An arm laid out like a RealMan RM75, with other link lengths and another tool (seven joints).
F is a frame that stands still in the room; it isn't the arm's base.
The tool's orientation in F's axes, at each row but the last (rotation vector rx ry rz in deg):
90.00, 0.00, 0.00
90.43, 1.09, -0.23
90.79, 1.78, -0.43
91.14, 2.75, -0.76
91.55, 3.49, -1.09
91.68, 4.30, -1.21
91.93, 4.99, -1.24
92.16, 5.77, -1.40
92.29, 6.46, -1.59
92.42, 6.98, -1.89
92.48, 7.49, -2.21
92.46, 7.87, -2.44
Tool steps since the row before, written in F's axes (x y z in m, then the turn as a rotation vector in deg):
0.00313, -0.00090, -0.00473, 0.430, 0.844, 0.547
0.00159, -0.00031, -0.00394, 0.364, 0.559, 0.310
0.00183, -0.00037, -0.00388, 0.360, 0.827, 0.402
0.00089, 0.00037, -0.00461, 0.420, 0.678, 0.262
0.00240, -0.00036, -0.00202, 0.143, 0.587, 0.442
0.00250, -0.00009, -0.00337, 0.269, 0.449, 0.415
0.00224, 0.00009, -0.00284, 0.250, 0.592, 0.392
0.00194, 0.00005, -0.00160, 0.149, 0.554, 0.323
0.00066, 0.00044, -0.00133, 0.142, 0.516, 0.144
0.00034, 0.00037, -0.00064, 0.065, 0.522, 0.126
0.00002, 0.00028, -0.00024, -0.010, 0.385, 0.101
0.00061, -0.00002, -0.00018, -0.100, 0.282, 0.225
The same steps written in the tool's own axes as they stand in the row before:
0.00313, -0.00473, 0.00090, 0.430, 0.547, -0.844
0.00164, -0.00391, 0.00036, 0.365, 0.311, -0.558
0.00192, -0.00383, 0.00045, 0.363, 0.399, -0.827
0.00108, -0.00458, -0.00026, 0.425, 0.265, -0.674
0.00249, -0.00188, 0.00048, 0.137, 0.433, -0.595
0.00269, -0.00321, 0.00028, 0.259, 0.418, -0.452
0.00243, -0.00268, 0.00010, 0.248, 0.389, -0.595
0.00206, -0.00144, 0.00011, 0.151, 0.313, -0.559
0.00080, -0.00128, -0.00035, 0.157, 0.136, -0.514
0.00042, -0.00062, -0.00032, 0.083, 0.110, -0.523
0.00006, -0.00025, -0.00027, 0.003, 0.083, -0.389
0.00062, -0.00011, 0.00006, -0.107, 0.200, -0.298

